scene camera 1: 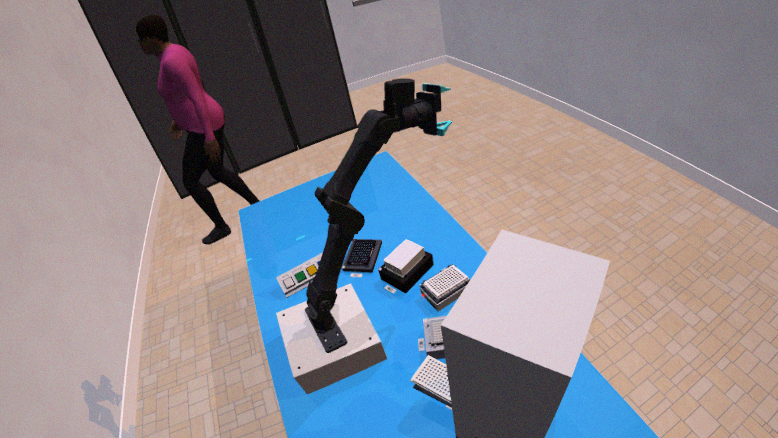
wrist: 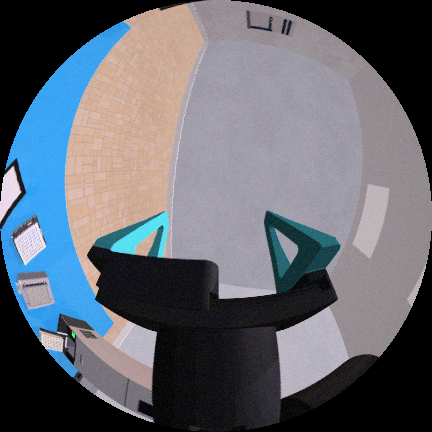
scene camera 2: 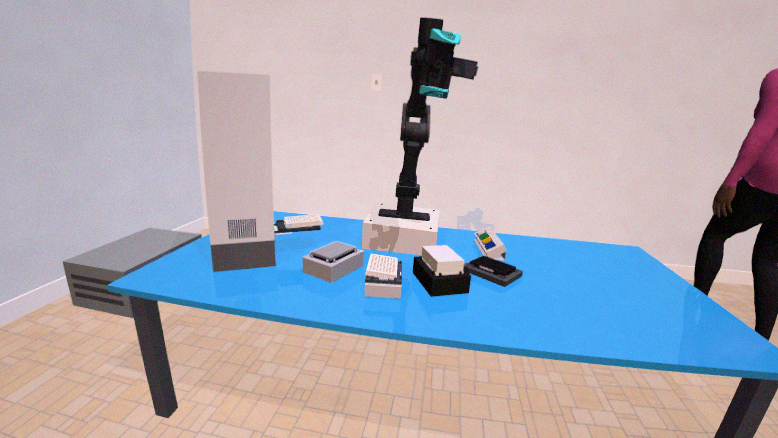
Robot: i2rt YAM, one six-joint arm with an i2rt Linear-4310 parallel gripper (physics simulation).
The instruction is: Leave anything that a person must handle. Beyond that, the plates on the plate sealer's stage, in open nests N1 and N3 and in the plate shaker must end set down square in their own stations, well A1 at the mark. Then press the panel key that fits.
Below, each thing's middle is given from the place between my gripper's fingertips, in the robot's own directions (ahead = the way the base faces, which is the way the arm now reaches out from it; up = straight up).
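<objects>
The button box [scene camera 1: 298,286] is well below my hand, well behind it and well to the left of it.
</objects>
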